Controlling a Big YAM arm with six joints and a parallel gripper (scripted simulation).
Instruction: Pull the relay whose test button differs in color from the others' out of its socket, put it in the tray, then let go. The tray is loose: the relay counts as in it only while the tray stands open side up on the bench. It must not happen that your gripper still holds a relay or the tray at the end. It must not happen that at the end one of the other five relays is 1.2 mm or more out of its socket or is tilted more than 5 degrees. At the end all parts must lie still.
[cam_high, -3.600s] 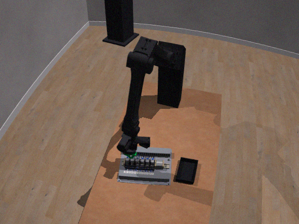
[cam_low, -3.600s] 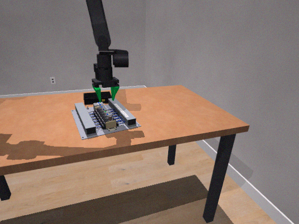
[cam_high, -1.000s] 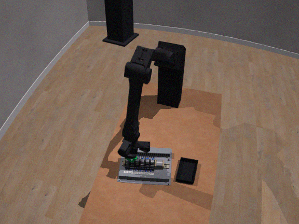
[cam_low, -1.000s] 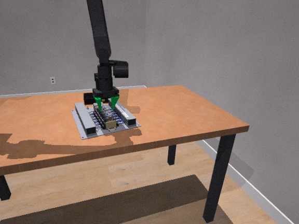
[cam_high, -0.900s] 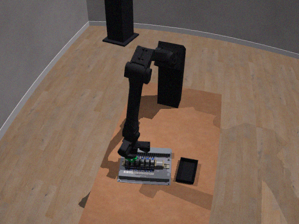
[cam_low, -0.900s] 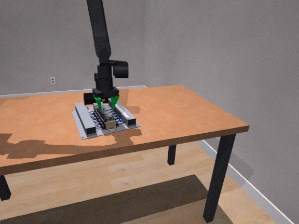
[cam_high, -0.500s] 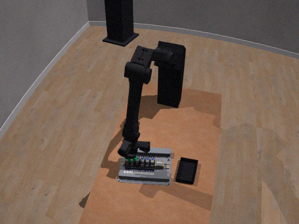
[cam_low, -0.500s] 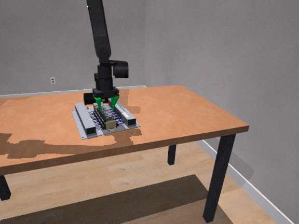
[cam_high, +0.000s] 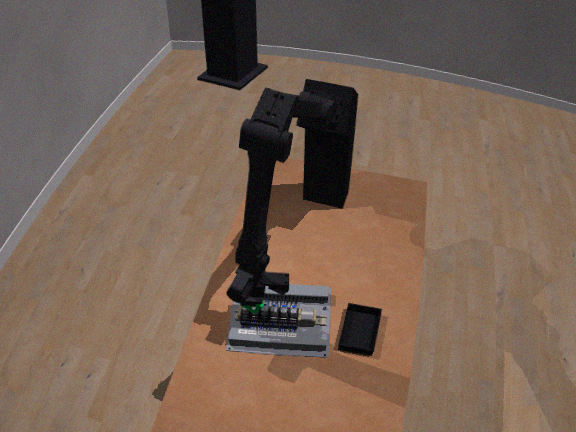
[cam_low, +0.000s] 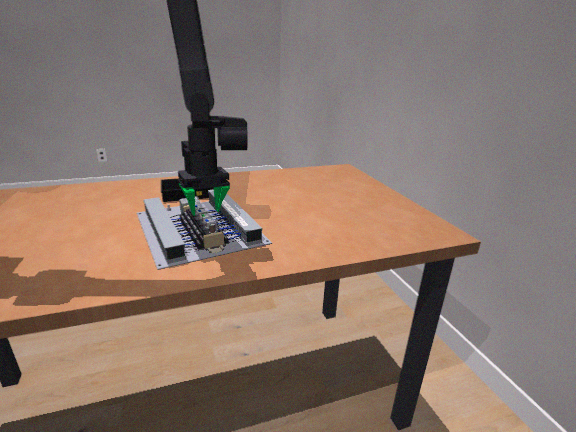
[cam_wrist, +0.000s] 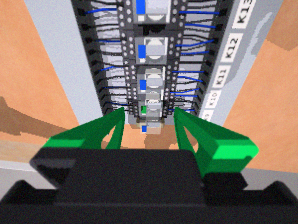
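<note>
Right now my hand is 30 mm above the grey relay. Round my hand: black tray: 320 mm to the left, 100 mm behind, 70 mm below.
</note>
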